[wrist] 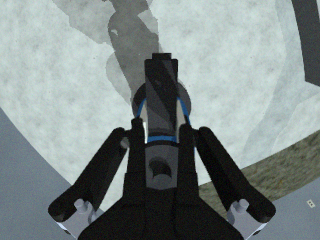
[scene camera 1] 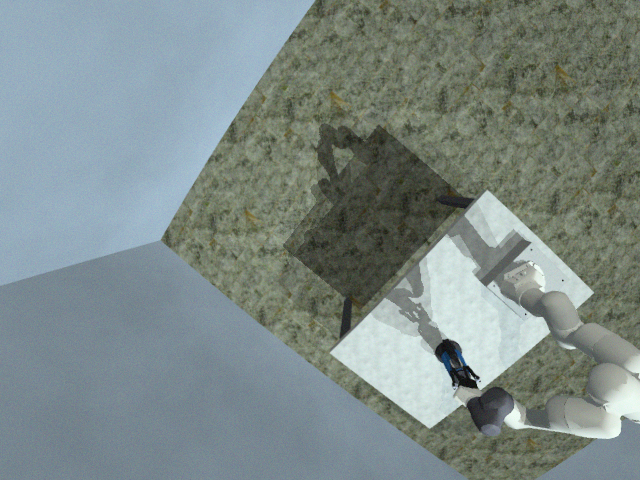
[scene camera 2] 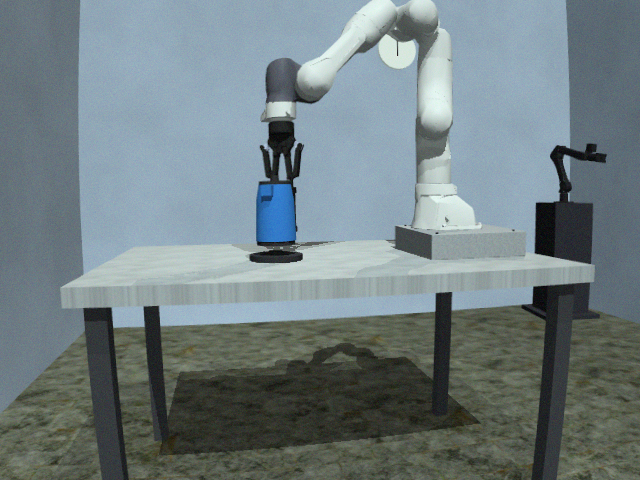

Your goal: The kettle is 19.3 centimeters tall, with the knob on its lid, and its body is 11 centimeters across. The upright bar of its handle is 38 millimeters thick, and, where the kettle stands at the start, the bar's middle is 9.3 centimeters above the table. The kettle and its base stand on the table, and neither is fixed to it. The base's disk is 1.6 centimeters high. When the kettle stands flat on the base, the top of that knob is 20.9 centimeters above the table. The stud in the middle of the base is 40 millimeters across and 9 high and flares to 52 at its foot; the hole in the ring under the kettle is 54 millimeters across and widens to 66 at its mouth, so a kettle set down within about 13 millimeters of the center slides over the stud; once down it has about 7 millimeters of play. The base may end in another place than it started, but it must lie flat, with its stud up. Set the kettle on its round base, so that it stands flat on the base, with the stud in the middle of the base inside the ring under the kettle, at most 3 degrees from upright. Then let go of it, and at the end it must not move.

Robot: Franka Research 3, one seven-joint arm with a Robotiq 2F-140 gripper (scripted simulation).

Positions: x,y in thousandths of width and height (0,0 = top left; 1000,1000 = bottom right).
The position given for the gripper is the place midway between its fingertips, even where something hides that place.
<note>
In view: the gripper (scene camera 2: 443,422) and a kettle (scene camera 2: 432,422).
The kettle shows as well in the wrist view (wrist: 505,302). The gripper also shows in the wrist view (wrist: 508,452).
</note>
